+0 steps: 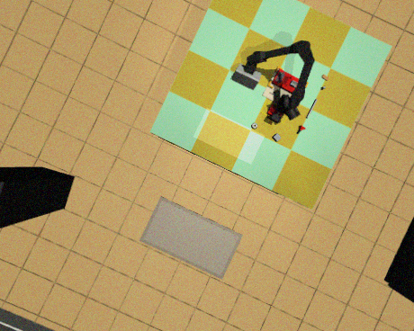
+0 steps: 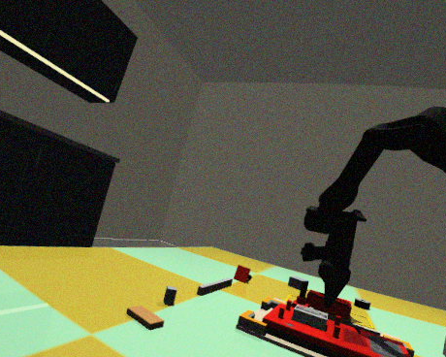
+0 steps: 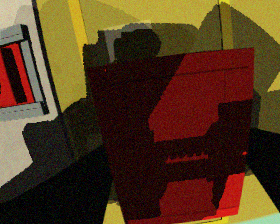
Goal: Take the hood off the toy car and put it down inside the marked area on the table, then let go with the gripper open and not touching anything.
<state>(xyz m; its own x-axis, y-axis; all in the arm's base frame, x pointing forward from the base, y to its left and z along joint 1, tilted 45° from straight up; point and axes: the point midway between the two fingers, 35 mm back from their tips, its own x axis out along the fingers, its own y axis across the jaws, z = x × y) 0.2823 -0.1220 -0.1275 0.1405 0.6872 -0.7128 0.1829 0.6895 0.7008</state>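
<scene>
Now: the hood right at my gripper tip. Round my gripper tip: grey bar (24 cm ahead, 10 cm to the left); brown plank (34 cm to the left, 27 cm ahead, 1 cm below); black wheel (14 cm to the right, 11 cm behind).
</scene>
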